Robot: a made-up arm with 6 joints.
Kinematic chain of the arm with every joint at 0, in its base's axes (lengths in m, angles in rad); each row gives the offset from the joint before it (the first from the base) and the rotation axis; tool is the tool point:
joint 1: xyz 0 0 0.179 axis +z
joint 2: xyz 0 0 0 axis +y
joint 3: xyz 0 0 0.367 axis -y
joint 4: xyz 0 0 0 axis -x
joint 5: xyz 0.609 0 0 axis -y
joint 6: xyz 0 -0.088 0 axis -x
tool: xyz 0 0 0
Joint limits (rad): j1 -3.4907..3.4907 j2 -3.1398..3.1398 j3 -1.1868..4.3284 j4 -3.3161..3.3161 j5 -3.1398..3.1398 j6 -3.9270..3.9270
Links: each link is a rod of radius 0.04 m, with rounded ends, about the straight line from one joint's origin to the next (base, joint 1, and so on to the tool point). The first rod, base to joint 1, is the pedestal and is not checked.
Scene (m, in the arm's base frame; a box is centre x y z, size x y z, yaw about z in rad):
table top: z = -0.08
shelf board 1: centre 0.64 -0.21 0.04 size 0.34 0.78 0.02 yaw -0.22
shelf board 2: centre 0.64 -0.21 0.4 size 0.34 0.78 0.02 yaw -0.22
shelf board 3: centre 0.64 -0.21 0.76 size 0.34 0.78 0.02 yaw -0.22
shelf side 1: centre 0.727 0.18 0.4 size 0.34 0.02 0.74 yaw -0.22
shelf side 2: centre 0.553 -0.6 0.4 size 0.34 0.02 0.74 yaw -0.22
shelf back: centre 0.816 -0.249 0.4 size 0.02 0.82 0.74 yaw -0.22
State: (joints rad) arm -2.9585 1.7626 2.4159 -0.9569 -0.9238 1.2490
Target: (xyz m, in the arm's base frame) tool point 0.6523 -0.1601 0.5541
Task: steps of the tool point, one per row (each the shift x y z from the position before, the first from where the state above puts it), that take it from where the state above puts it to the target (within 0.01 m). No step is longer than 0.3 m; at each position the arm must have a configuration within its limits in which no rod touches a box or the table.
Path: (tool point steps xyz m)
1: 0.1352 0.0952 0.2045
2: 0.1983 0.0704 0.1405
3: 0.2309 0.0327 0.0623
4: 0.2288 -0.0075 -0.0198
5: 0.1931 -0.0391 -0.0949
6: 0.1318 -0.0535 -0.1529
7: 0.0641 -0.0106 0.0411
8: 0.0792 -0.0217 0.0221
9: 0.0890 -0.0313 0.0001
10: 0.0930 -0.0389 -0.0237
11: 0.0909 -0.0440 -0.0473

